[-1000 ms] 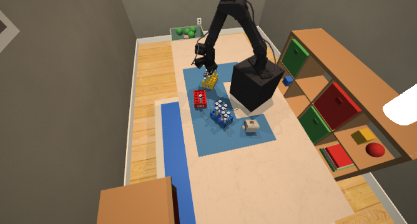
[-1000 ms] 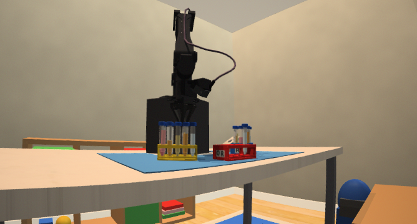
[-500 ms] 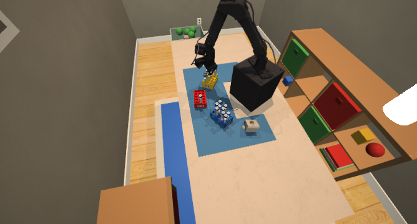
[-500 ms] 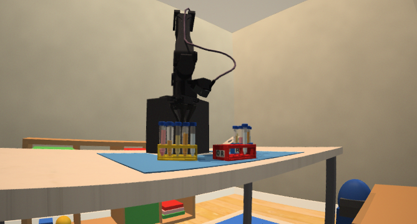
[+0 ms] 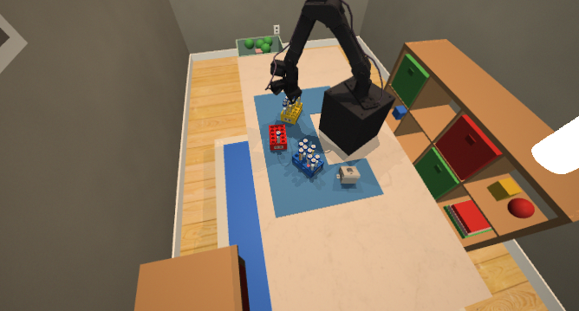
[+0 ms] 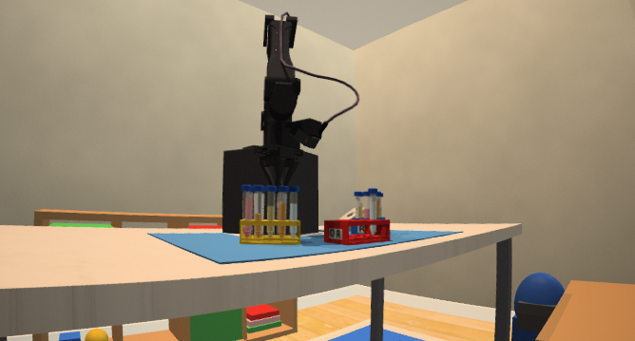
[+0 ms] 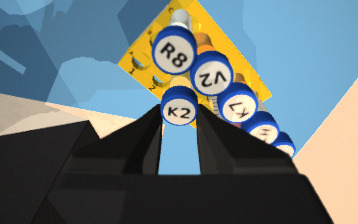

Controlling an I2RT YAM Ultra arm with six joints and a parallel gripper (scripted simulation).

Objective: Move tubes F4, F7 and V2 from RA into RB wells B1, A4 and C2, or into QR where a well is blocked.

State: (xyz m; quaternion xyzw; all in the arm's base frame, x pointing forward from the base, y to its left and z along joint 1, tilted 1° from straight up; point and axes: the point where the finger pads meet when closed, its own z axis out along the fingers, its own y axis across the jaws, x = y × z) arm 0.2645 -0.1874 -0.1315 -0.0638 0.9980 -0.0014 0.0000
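My hand is 6 cm above the tube and 1 cm short of it. The rest, counted from my hand: red rack: 14 cm to the left, 12 cm ahead, 10 cm below; then tube R8: 6 cm below, 4 cm ahead; then rack RB: 10 cm below, 2 cm to the right, 1 cm behind.
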